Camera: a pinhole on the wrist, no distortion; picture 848 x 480 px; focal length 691.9 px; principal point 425.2 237.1 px. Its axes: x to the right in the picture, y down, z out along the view. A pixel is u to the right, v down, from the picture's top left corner.
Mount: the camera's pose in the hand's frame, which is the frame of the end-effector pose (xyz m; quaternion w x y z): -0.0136 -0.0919 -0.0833 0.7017 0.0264 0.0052 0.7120
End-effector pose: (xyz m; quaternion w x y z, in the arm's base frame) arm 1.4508 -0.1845 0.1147 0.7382 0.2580 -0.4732 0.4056
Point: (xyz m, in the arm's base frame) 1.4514 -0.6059 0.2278
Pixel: 241 321
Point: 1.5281 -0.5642 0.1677
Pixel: 107 380
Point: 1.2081 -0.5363 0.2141
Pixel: 594 369
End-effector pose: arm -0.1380 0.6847 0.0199 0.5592 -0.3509 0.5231 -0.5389
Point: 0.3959 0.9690 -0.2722
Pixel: outside the picture
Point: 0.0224 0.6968 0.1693
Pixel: 419 398
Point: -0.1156 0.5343 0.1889
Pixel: outside the picture
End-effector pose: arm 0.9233 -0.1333 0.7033 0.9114 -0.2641 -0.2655 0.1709
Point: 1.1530 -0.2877 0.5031
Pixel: behind the camera
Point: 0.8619 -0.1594 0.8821
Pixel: 385 202
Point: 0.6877 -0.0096 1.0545
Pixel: 487 242
